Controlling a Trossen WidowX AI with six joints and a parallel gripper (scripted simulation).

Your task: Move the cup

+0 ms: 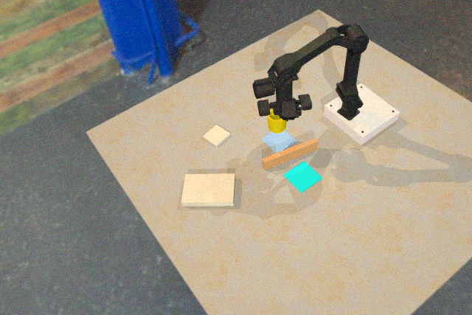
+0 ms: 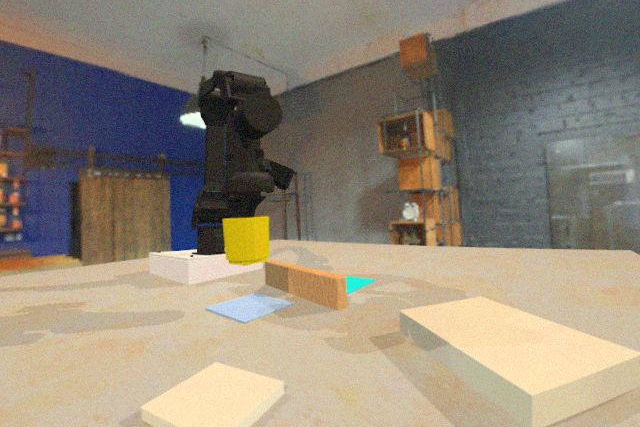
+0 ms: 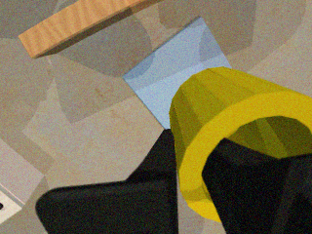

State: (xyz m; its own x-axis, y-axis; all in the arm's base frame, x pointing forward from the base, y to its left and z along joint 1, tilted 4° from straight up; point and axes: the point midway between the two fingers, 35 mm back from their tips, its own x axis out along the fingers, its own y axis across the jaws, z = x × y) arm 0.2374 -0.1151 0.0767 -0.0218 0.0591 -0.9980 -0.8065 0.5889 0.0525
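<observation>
My gripper tip is 8 cm short of the cyan pad, 17 cm to the right of it and 11 cm above it. The rest, counted from my gripper tip: light blue pad (2 cm ahead, 1 cm to the right, 11 cm below); yellow cup (2 cm ahead, 2 cm to the right); small beige tile (17 cm ahead, 21 cm to the right, 10 cm below).
</observation>
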